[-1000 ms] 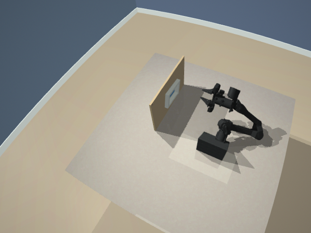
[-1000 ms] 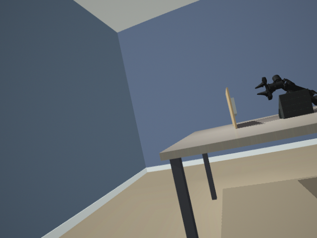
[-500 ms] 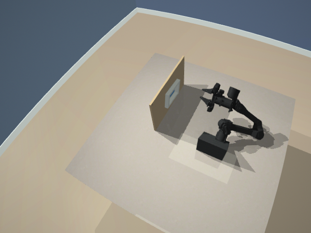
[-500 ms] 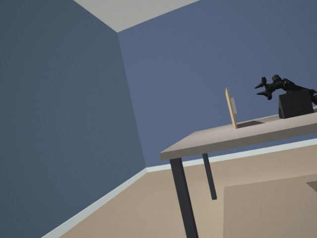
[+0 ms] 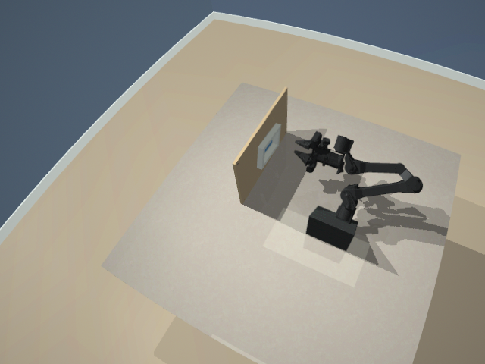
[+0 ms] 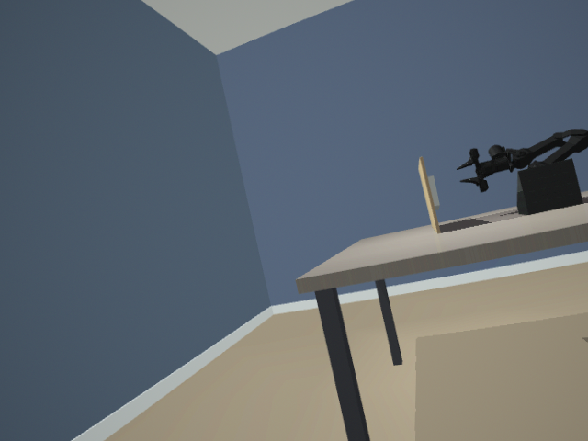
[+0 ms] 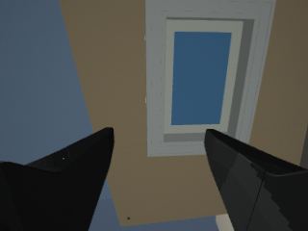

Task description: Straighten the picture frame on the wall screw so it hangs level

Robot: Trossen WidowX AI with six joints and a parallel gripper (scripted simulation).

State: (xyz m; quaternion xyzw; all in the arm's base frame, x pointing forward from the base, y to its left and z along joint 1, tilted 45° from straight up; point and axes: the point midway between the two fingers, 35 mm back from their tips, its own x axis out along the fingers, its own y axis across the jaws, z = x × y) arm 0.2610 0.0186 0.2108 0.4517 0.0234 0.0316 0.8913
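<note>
The picture frame lies 130 mm ahead of my gripper tip, 10 mm to the left of it and 60 mm below it. Also, from my gripper tip: board: 140 mm ahead, 10 mm to the left, 60 mm below.
</note>
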